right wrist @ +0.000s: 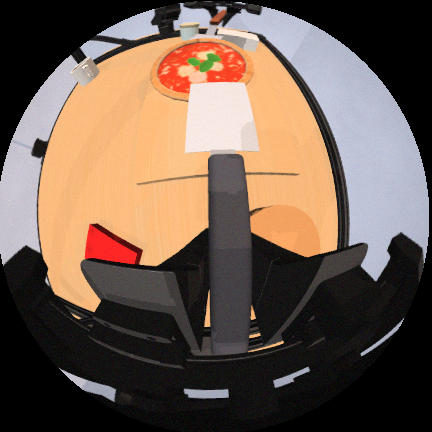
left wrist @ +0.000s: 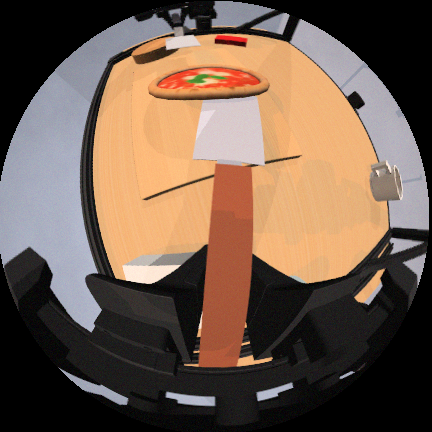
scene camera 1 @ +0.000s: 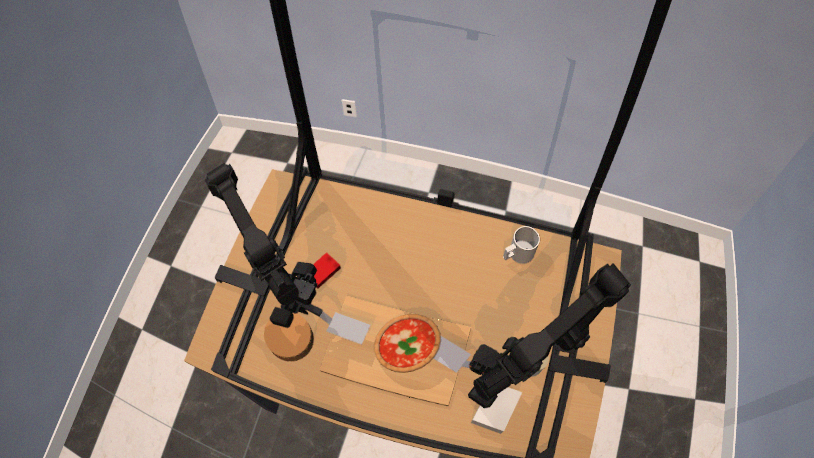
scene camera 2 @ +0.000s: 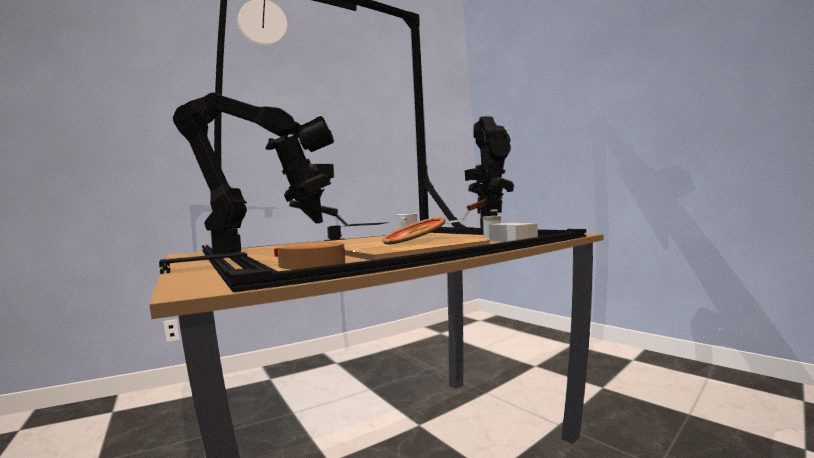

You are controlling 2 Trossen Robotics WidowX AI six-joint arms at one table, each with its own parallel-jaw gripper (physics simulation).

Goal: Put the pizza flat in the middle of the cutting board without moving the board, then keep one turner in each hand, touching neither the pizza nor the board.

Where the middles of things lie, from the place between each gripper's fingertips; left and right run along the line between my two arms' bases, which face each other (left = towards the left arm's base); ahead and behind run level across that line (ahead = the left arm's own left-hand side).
Scene:
Right now my left hand is 60 mm to the left of the brown-handled turner [scene camera 1: 449, 354], 30 mm past it and 20 mm below it. Also, from my left hand: dark-handled turner [scene camera 1: 354, 330] (450 mm to the right, 40 mm behind, 20 mm above); pizza [scene camera 1: 406, 343] (230 mm to the right, 50 mm behind, 30 mm below).
I see the dark-handled turner 1 cm ahead of my right hand, 5 cm to the left of it and 2 cm above it. From my right hand the other things lie so: brown-handled turner 2 cm ahead, 44 cm to the left, 2 cm above; then pizza 27 cm to the left, 4 cm below.

